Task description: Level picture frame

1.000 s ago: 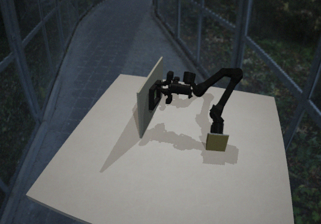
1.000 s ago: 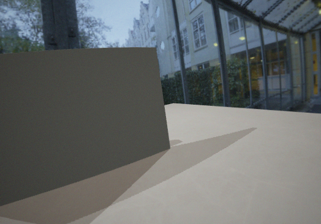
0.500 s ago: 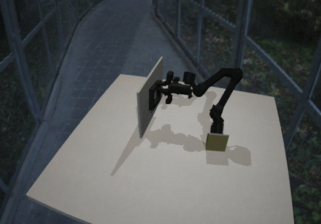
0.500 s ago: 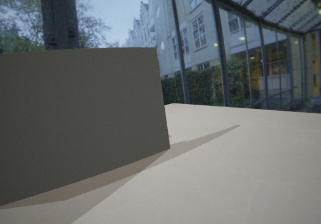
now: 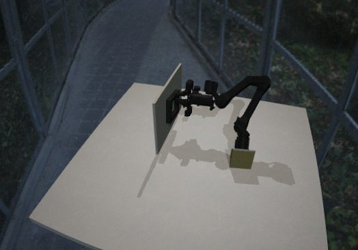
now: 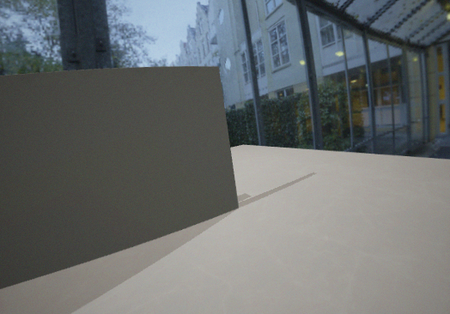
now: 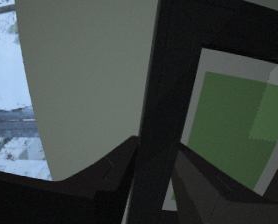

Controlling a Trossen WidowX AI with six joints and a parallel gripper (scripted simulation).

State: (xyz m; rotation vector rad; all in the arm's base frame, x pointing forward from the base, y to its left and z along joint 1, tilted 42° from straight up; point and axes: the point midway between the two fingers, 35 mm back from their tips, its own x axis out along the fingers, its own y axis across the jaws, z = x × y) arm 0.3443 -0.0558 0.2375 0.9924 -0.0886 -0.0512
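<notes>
Now: gripper tip 50 mm above the picture frame, 10 mm to the right of it and 10 mm short of it. The rest, counted from my gripper tip: wall panel (70 mm below, 20 mm ahead, 10 mm to the right).
</notes>
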